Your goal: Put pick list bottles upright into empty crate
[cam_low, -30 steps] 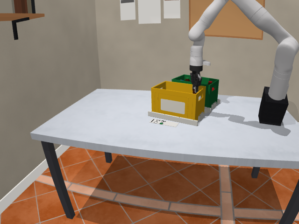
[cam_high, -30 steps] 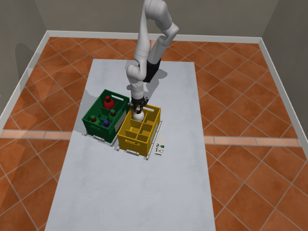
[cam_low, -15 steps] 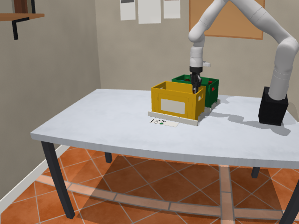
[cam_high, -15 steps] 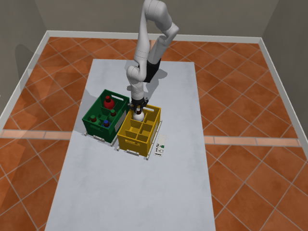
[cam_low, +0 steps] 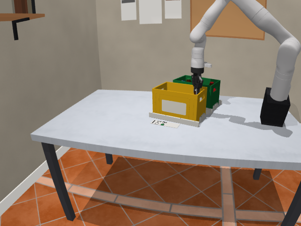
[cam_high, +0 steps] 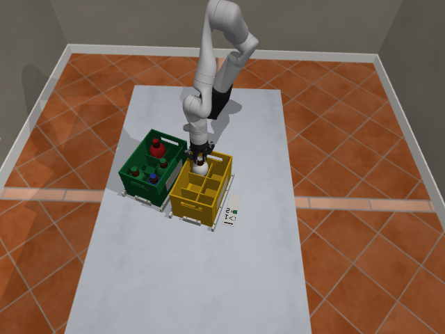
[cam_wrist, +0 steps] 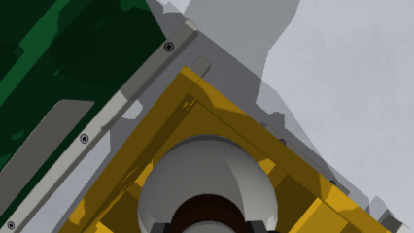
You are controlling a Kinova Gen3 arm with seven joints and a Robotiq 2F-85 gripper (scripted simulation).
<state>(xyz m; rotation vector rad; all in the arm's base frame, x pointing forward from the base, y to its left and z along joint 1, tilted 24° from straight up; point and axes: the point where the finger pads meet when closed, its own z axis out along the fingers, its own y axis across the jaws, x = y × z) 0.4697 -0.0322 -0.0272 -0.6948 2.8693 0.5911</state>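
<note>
Right now my hand is 7 cm above the white-label bottle. The rest, counted from my hand: green crate (2 cm ahead, 20 cm to the right, 7 cm below); then blue-label bottle (12 cm ahead, 18 cm to the right, 7 cm below); then yellow crate (9 cm ahead, 2 cm to the left, 7 cm below).
</note>
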